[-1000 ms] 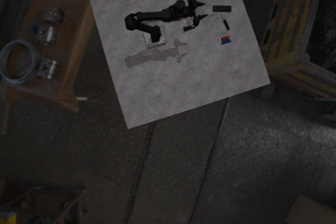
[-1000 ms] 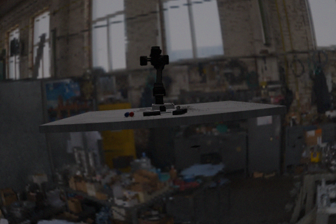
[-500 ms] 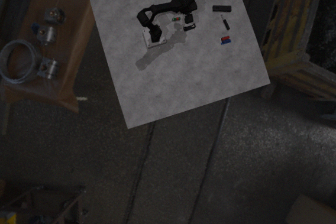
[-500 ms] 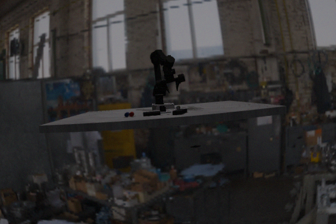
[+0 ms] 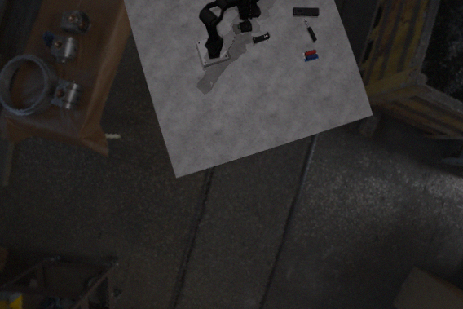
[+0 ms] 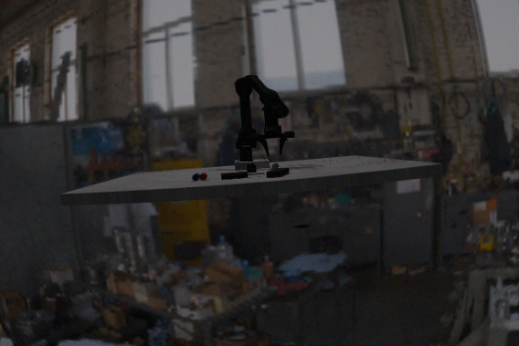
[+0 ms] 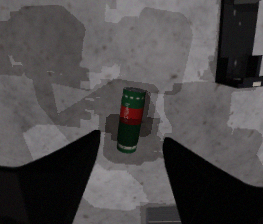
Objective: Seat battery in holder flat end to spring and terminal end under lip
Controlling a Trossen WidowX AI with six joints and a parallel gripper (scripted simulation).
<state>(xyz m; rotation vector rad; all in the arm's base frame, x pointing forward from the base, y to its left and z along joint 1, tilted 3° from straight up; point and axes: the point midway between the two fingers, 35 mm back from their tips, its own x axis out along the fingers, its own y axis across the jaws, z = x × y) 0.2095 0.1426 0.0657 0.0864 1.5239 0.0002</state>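
Right now my gripper tip is 40 mm above the battery. Also, from my gripper tip: black bar (410 mm ahead, 40 mm below, 30 mm to the left); white block (380 mm ahead, 250 mm to the right, 40 mm below).
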